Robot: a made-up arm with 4 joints.
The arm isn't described. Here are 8 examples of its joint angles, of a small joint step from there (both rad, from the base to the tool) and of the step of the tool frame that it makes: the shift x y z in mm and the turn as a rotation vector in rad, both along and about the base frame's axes.
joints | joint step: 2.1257 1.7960 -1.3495 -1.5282 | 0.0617 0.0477 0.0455 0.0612
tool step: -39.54 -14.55 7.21 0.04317 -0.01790 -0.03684
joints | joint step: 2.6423 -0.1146 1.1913 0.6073 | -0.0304 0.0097 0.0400 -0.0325
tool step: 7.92 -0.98 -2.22 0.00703 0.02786 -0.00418
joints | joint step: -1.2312 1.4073 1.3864 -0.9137 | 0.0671 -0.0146 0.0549 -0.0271
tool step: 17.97 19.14 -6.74 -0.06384 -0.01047 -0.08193
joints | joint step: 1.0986 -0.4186 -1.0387 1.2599 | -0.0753 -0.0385 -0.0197 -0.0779
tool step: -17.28 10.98 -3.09 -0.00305 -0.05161 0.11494
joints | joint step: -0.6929 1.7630 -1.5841 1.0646 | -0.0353 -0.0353 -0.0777 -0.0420
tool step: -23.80 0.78 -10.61 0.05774 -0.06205 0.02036
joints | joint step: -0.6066 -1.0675 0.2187 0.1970 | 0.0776 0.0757 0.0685 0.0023
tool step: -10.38 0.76 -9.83 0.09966 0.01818 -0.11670
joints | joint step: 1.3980 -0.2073 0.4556 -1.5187 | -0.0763 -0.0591 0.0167 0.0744
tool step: -4.25 8.70 1.55 0.04516 0.02945 0.04893
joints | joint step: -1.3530 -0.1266 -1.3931 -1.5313 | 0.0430 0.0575 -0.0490 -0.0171
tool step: -19.66 7.88 14.02 0.00251 0.07328 0.00845
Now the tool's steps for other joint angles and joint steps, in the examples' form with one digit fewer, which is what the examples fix.
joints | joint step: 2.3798 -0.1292 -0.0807 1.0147 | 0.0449 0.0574 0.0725 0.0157
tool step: -8.3 -11.6 8.5 -0.0414 -0.0257 -0.1299
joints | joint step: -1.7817 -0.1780 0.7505 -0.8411 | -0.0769 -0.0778 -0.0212 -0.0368
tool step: 13.1 3.5 0.1 0.0537 -0.1063 0.1006
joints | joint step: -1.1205 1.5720 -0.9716 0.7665 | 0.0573 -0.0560 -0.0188 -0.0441
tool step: 1.6 17.3 -13.7 0.0138 -0.0253 -0.0833
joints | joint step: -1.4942 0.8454 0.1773 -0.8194 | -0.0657 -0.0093 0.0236 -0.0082
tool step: -10.3 -26.9 -8.5 -0.0080 -0.0180 0.0420
